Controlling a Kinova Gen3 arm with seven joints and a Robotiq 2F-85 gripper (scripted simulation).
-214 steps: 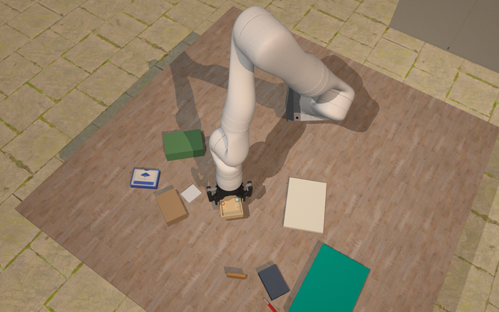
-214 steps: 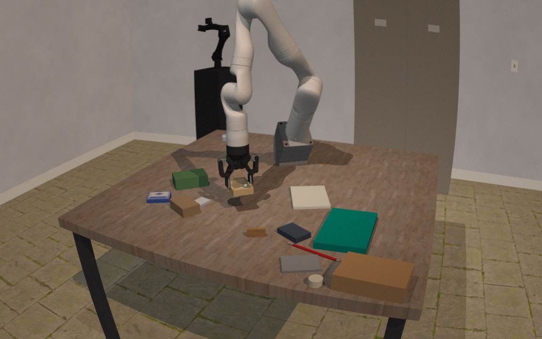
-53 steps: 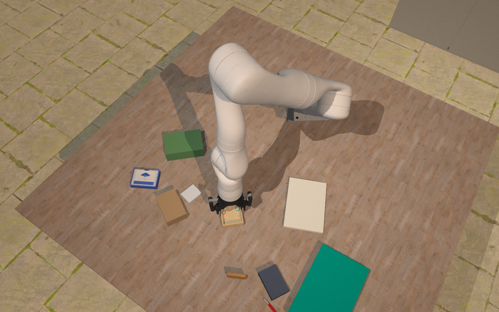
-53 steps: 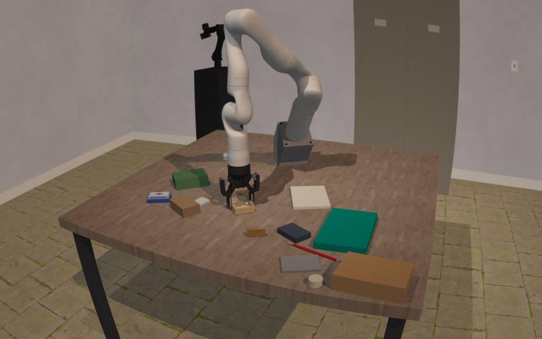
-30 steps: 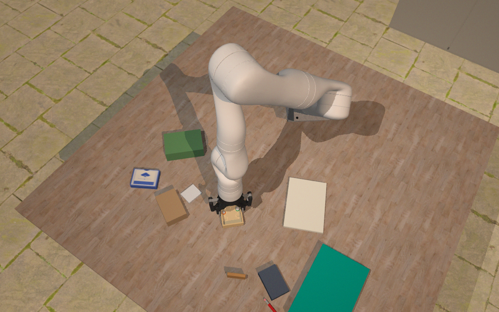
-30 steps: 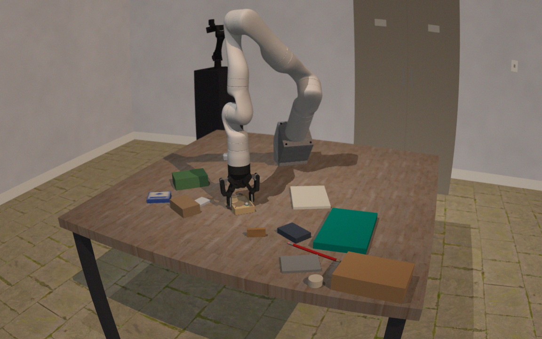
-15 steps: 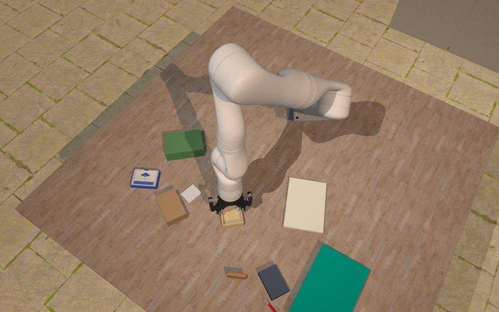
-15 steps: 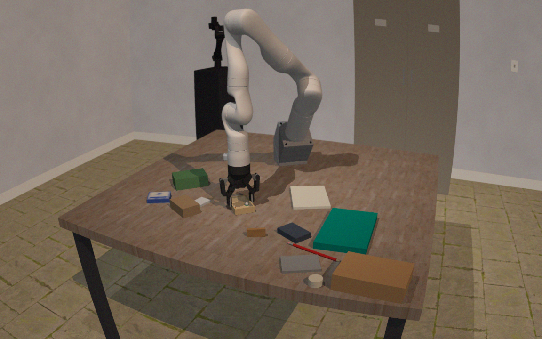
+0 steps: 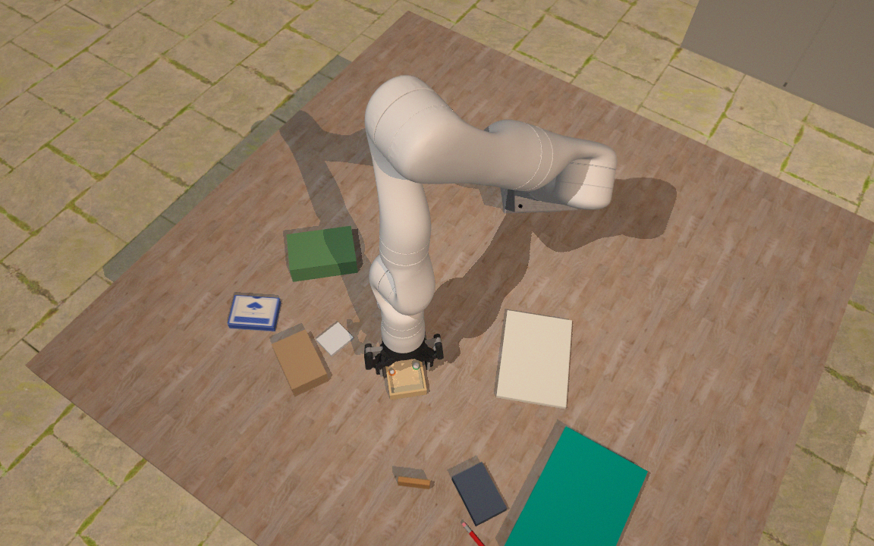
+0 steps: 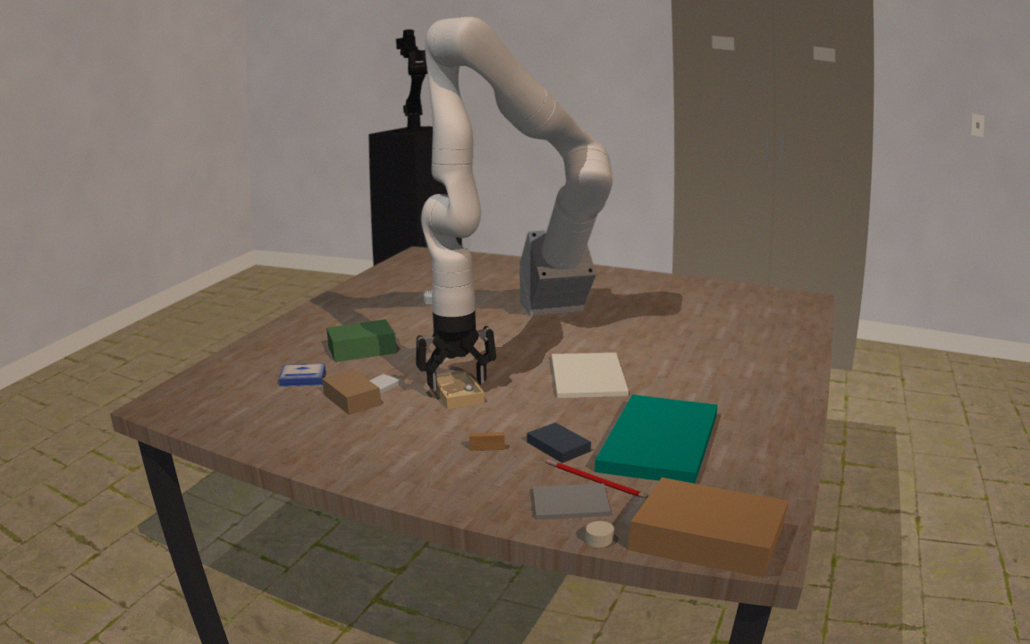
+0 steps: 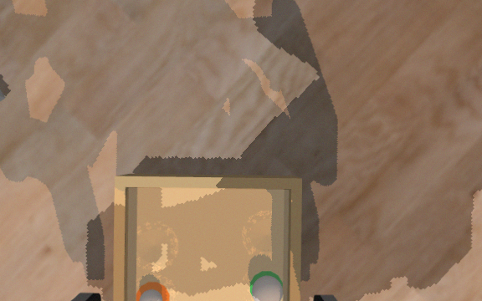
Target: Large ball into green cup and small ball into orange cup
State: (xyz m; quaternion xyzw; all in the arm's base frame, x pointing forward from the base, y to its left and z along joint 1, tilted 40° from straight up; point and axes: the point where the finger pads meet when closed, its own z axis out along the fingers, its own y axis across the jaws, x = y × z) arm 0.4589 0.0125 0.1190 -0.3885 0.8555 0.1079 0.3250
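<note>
The wooden puzzle box lies 2 cm below my hand. The rest, counted from my hand: white tile: 14 cm to the right, 5 cm ahead, 2 cm below; brown block: 14 cm to the right, 14 cm ahead, 1 cm below; cream slab: 21 cm behind, 15 cm to the left, 2 cm below.
</note>
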